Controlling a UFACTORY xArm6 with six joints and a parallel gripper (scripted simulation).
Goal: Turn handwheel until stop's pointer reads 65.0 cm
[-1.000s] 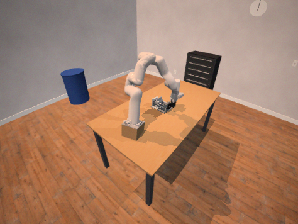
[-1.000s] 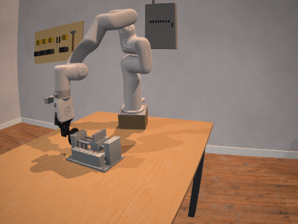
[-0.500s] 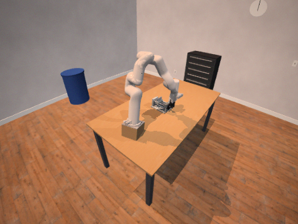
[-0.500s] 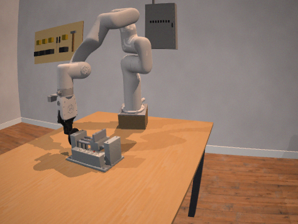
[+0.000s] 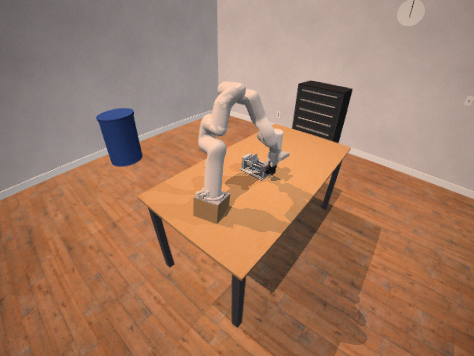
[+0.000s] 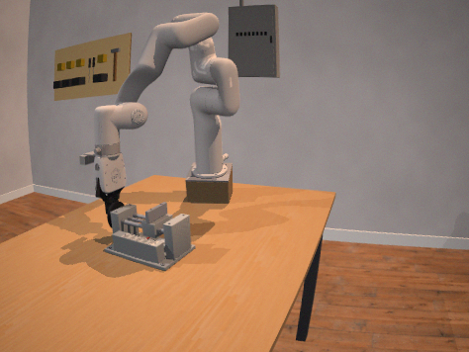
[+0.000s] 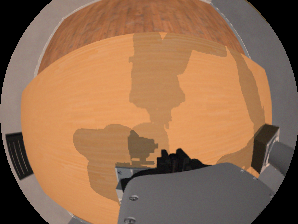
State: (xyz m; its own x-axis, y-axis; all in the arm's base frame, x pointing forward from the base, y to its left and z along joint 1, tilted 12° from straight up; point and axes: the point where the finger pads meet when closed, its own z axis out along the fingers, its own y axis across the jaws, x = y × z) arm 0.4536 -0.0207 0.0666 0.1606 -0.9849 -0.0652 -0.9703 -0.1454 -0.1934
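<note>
The black handwheel is 20 mm to the left of my hand. From my hand the other things lie so: grey stop fixture (190 mm to the left, 10 mm ahead).
</note>
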